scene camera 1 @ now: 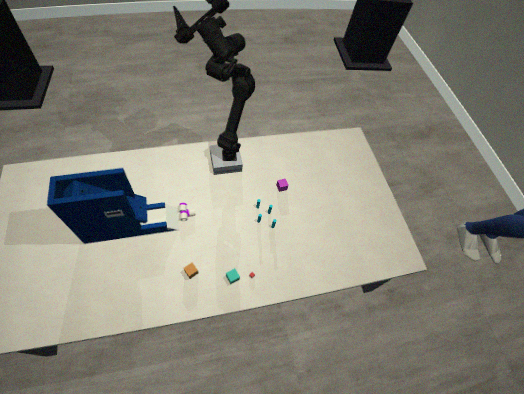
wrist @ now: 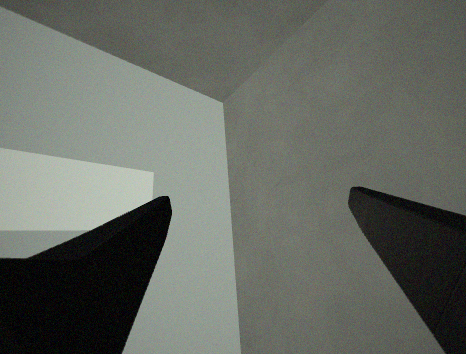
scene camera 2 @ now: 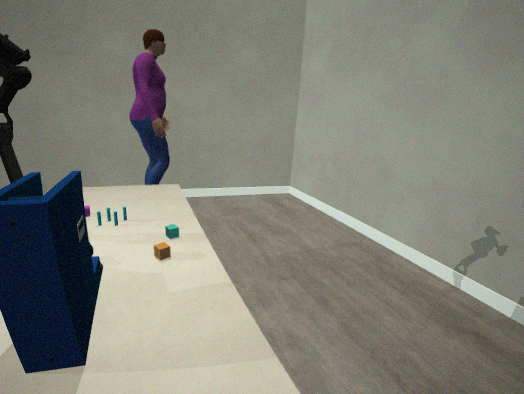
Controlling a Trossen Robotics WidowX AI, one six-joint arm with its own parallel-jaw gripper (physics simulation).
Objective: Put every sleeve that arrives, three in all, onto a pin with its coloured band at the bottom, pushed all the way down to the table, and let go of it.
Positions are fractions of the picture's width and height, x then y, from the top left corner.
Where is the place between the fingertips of my gripper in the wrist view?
At 0.55, 0.57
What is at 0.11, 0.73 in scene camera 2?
A blue dispenser.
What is my gripper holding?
Nothing.
